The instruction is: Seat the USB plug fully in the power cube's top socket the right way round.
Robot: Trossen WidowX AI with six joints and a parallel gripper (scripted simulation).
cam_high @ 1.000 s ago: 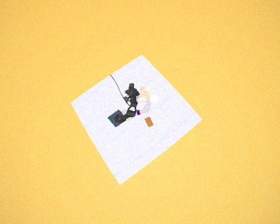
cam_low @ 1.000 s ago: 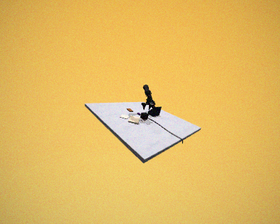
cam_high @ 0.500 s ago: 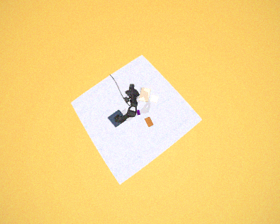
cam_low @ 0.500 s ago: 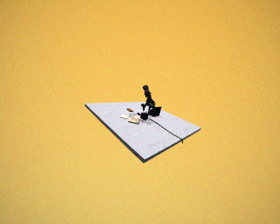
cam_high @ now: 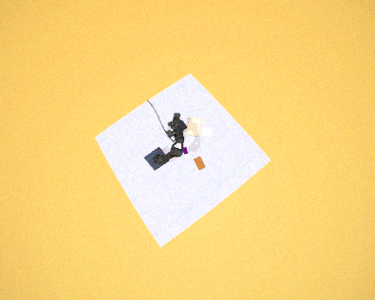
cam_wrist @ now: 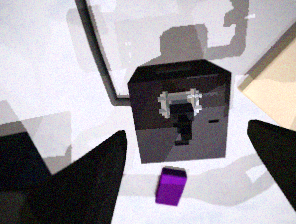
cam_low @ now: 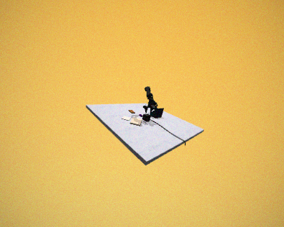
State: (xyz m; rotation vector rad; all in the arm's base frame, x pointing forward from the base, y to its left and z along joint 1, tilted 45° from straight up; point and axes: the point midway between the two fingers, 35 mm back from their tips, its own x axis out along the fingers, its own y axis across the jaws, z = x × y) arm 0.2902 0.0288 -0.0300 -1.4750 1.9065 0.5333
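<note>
The USB plug lies 20 mm below my gripper tip. Also, from my gripper tip: cream card: 180 mm ahead, 100 mm below, 30 mm to the right; then orange block: 330 mm to the right, 100 mm below, 40 mm behind; then purple block: 150 mm to the right, 100 mm below, 50 mm behind.
</note>
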